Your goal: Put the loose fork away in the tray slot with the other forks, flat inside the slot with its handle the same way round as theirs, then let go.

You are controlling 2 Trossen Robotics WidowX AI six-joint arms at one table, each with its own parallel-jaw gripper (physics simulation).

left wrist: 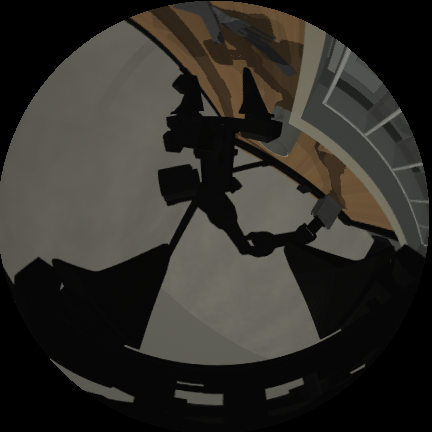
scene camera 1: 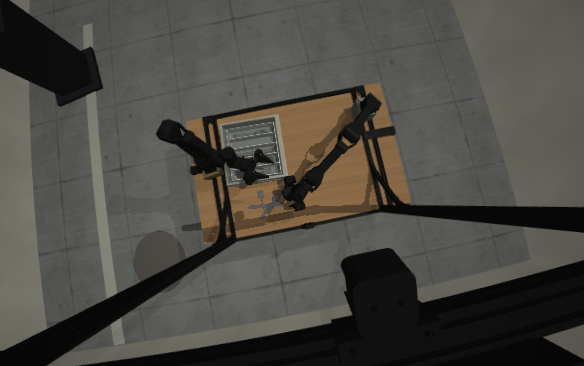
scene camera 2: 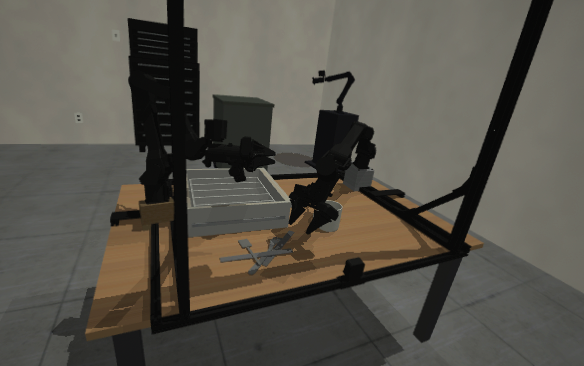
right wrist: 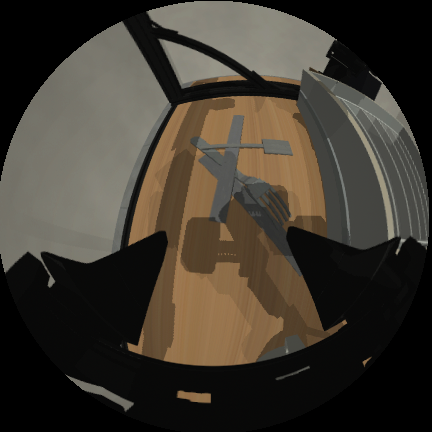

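Note:
The loose fork (right wrist: 256, 189) lies in a crossed pile of grey utensils on the table; its tines point toward the lower right in the right wrist view, and a flat bar (right wrist: 231, 165) crosses its handle. The pale tray (scene camera 1: 283, 145) (scene camera 2: 235, 221) (left wrist: 306, 75) (right wrist: 340, 150) has long slots; I cannot make out the forks inside. My left gripper (scene camera 1: 270, 169) (scene camera 2: 274, 156) is open and empty, above the tray's near right part. My right gripper (scene camera 1: 286, 194) (scene camera 2: 300, 228) (right wrist: 228, 235) is open and empty, tilted down above the table beside the pile.
A square-headed utensil (right wrist: 277, 147) and a dark flat utensil (right wrist: 272, 235) lie in the same pile. A pale mug (scene camera 2: 334, 220) (left wrist: 287, 134) stands behind my right gripper. A black frame bar (scene camera 2: 280, 300) runs along the table's front edge. The tray wall stands close to the pile.

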